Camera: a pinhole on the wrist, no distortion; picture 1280 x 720 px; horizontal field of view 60.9 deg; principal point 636.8 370.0 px. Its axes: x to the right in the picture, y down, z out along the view. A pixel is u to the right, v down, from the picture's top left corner.
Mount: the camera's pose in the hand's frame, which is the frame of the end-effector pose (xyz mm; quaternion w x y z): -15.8 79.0 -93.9 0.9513 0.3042 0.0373 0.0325
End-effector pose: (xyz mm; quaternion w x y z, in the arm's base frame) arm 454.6 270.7 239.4 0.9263 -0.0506 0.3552 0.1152
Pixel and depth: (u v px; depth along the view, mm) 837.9 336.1 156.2
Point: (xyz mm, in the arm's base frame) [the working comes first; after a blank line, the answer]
In the camera's frame: 28.9 -4.9 156.2

495.9 268.4 242.6
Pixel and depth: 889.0 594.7 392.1
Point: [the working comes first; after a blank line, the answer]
In the camera's frame: 90.8 80.9 392.1

722.6 265.3 366.8
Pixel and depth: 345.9 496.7 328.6
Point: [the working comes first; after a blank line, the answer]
In the camera's frame: -87.8 38.2 328.6

551.3 208.5 438.8
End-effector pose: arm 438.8 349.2 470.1 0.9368 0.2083 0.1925 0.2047
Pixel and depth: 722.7 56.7 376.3
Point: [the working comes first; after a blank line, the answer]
In the camera's frame: 29.7 -108.3 376.3

616.1 142.2 474.5
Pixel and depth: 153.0 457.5 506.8
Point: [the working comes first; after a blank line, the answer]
In the camera's frame: -225.2 40.7 506.8

491.9 -16.5 726.7
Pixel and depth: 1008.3 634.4 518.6
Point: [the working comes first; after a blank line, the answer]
In the camera's frame: 177.0 125.9 518.6

814.9 236.1 694.7
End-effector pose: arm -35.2 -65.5 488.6 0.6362 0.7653 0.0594 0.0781
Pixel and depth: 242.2 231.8 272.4
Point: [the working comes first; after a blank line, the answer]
In the camera's frame: -98.7 -34.6 272.4

-98.6 -169.5 352.2
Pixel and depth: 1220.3 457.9 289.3
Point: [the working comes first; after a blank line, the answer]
In the camera's frame: 155.1 23.4 289.3

154.6 -165.6 414.9
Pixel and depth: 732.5 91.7 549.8
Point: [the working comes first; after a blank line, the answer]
In the camera's frame: 48.3 -140.5 549.8

106.1 -243.9 102.5
